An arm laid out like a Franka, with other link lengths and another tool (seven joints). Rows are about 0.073 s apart.
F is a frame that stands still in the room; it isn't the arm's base.
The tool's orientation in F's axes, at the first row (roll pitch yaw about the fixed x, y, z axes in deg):
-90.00 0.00 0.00
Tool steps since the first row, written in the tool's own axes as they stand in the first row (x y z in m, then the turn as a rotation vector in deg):
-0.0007 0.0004 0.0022 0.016 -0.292 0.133
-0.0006 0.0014 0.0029 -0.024 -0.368 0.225
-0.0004 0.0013 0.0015 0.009 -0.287 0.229
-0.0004 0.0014 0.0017 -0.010 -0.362 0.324
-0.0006 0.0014 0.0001 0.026 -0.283 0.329
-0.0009 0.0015 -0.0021 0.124 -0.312 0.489
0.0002 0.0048 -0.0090 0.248 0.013 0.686
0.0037 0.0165 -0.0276 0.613 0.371 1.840
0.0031 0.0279 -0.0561 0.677 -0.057 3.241
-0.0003 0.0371 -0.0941 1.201 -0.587 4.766
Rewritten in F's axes. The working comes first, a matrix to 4 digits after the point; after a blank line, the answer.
The tool's axes in the first row as the columns of a matrix, in F's axes (used below as rounded here):
1.0000 0.0000 0.0000
0.0000 0.0000 1.0000
0.0000 -1.0000 0.0000

-0.0007 0.0022 -0.0004 0.016 0.133 0.292
-0.0006 0.0029 -0.0014 -0.024 0.225 0.368
-0.0004 0.0015 -0.0013 0.009 0.229 0.287
-0.0004 0.0017 -0.0014 -0.010 0.324 0.362
-0.0006 0.0001 -0.0014 0.026 0.329 0.283
-0.0009 -0.0021 -0.0015 0.124 0.489 0.312
0.0002 -0.0090 -0.0048 0.248 0.686 -0.013
0.0037 -0.0276 -0.0165 0.613 1.840 -0.371
0.0031 -0.0561 -0.0279 0.677 3.241 0.057
-0.0003 -0.0941 -0.0371 1.201 4.766 0.587

